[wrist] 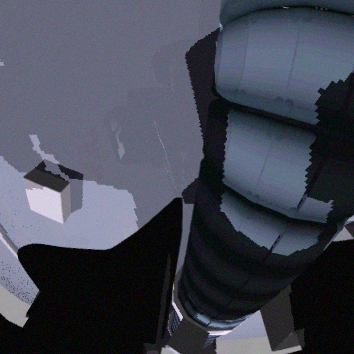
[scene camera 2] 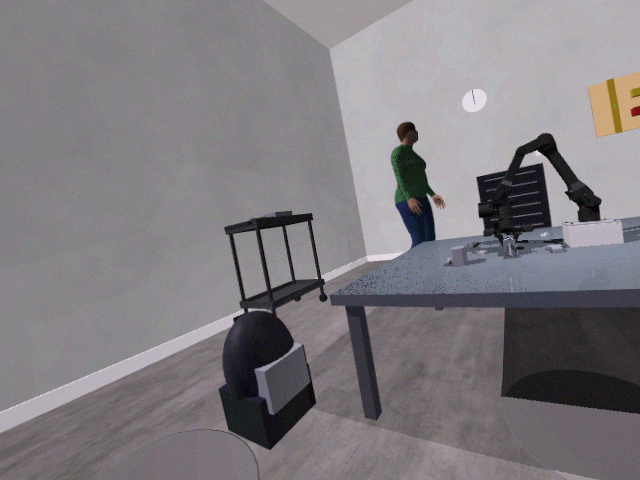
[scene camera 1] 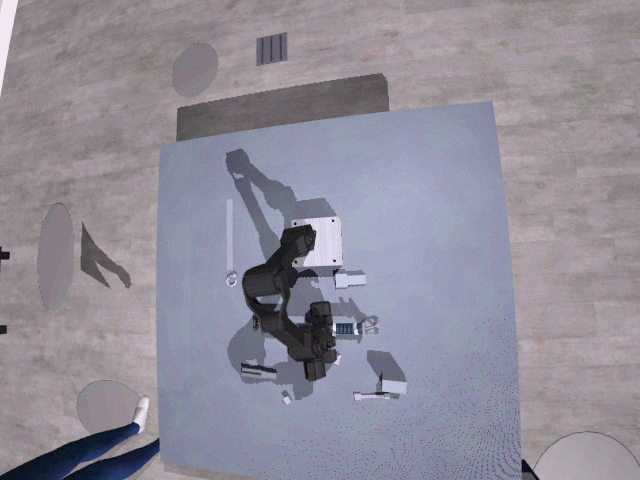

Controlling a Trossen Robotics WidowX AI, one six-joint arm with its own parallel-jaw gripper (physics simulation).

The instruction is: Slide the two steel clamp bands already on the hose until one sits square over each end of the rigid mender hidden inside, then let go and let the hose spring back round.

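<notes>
The hose [scene camera 1: 345,329] [wrist: 267,158] lies left to right on the blue-grey table [scene camera 1: 437,200], ribbed and dark, with lit grey-blue segments in the wrist view. A steel piece [scene camera 1: 370,326] shows at its right end. A shiny steel ring [wrist: 201,317] circles the hose low in the wrist view, close to my fingers. My gripper [scene camera 1: 322,330] [scene camera 2: 508,244] [wrist: 206,203] is down on the hose left of the ribbed blue part, shut on it, one black finger on each side. The arm hides the hose's left part from above.
Around the arm lie its white base plate [scene camera 1: 324,240], a small grey block [scene camera 1: 350,278], a thin rod [scene camera 1: 230,233] ending in a ring [scene camera 1: 231,279], a dark-topped block [scene camera 1: 258,371], a small cube [scene camera 1: 286,397] [wrist: 49,197], a grey box [scene camera 1: 394,386] and a bar [scene camera 1: 370,395]. A person [scene camera 2: 412,190] and cart [scene camera 2: 270,222] stand beyond the table.
</notes>
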